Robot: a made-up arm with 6 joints.
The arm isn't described. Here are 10 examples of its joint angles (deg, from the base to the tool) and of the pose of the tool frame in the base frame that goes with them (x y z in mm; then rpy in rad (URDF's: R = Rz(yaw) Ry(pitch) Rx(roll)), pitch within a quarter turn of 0, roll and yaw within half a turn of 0).
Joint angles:
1: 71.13 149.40 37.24 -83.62 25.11 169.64
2: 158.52 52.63 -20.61 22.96 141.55 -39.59
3: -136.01 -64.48 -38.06 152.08 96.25 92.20
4: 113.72 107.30 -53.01 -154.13 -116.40 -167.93
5: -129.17 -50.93 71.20 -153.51 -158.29 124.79
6: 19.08 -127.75 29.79 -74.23 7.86 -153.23
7: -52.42 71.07 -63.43 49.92 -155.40 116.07
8: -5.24 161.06 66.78 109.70 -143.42 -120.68
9: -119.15 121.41 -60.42 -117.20 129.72 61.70
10: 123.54 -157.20 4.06 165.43 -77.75 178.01
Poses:
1: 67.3 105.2 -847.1 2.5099 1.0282 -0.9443
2: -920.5 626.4 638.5 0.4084 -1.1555 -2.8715
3: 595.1 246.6 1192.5 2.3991 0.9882 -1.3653
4: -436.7 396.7 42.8 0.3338 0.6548 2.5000
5: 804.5 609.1 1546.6 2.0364 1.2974 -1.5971
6: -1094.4 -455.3 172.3 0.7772 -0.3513 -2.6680
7: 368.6 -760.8 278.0 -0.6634 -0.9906 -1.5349
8: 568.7 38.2 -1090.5 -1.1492 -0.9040 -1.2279
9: -112.6 -452.5 104.8 -2.9897 -0.3374 -2.8906
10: 272.1 -878.1 -488.7 -2.6687 0.9746 -0.5322
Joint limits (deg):
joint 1: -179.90..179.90
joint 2: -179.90..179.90
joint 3: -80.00..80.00
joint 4: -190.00..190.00
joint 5: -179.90..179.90
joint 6: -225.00..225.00
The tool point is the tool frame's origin. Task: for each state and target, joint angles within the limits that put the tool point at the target. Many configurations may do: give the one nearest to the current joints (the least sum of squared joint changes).
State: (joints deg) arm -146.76 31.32 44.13 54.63 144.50 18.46
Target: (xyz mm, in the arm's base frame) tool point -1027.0 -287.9 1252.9
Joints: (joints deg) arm -152.51 31.18 4.76 34.99 144.50 18.46
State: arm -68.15 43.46 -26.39 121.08 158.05 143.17
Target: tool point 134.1 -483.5 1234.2
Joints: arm -87.71 1.06 -53.71 115.44 158.05 143.17
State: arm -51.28 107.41 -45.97 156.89 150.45 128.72
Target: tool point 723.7 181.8 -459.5
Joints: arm -4.49 115.36 -21.34 153.00 150.45 128.72
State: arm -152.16 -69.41 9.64 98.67 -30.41 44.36
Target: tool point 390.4 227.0 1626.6
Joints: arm -146.27 -44.36 -17.14 96.01 -30.41 44.36
